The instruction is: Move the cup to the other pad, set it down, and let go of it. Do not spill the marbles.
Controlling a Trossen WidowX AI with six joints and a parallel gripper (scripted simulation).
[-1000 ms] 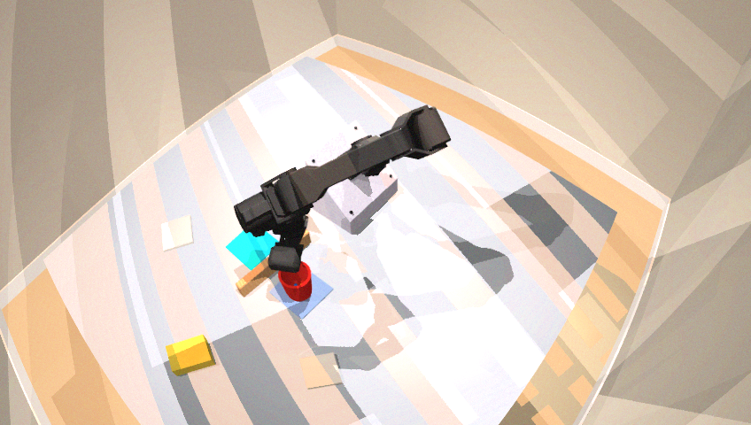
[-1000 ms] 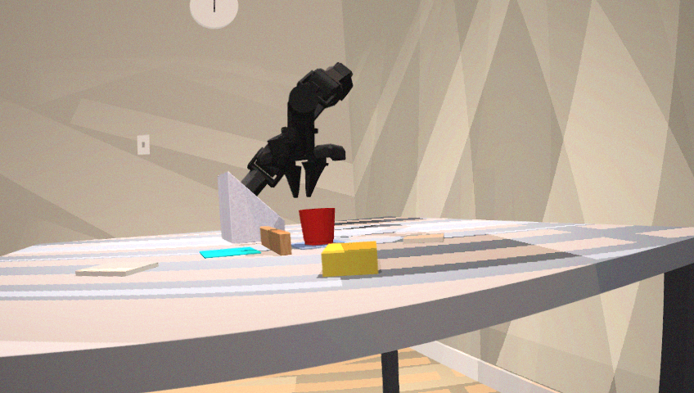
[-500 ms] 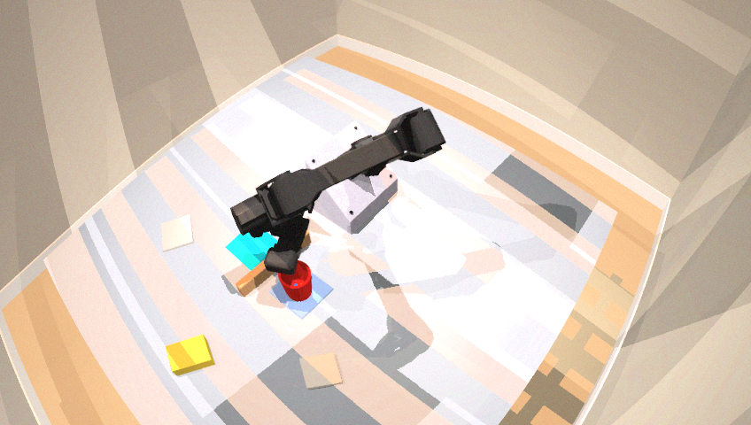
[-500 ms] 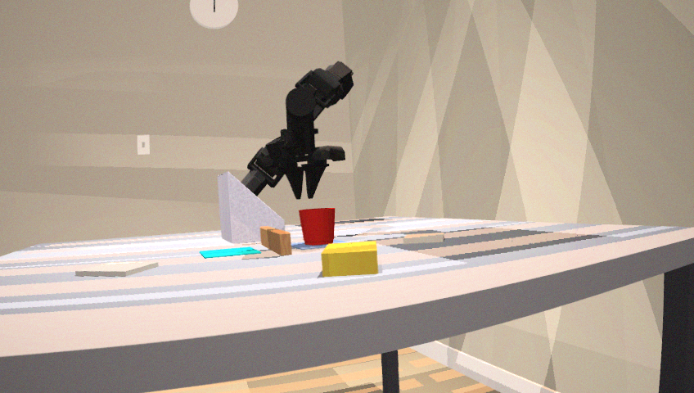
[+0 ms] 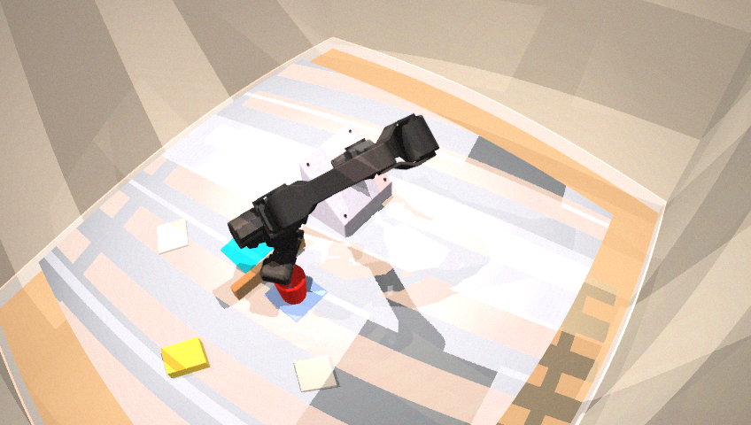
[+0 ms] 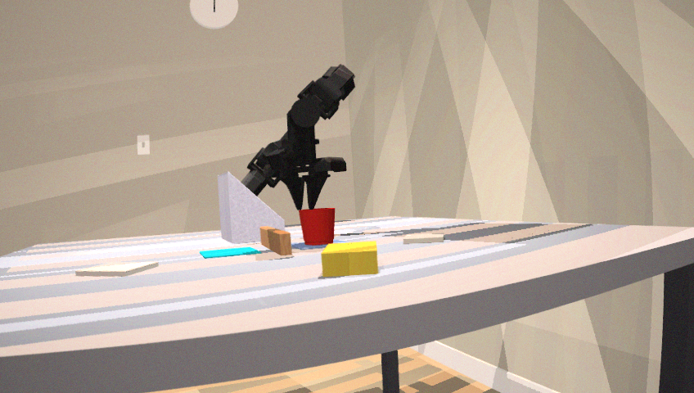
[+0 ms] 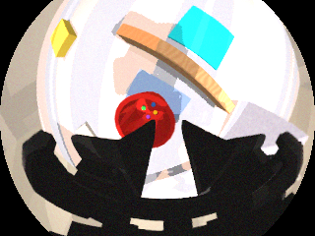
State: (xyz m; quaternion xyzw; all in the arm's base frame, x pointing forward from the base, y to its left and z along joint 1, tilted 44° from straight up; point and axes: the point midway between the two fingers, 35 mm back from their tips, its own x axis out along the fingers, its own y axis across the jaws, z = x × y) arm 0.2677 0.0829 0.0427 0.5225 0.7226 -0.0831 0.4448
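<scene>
My gripper tip is 20 mm short of the red cup, 20 mm to the right of it and 30 mm above it. The rest, counted from my gripper tip: light blue pad (20 mm ahead, 20 mm to the left, 80 mm below); wooden bar (20 mm ahead, 70 mm to the right, 60 mm below); cyan pad (20 mm ahead, 170 mm to the right, 80 mm below).
</scene>
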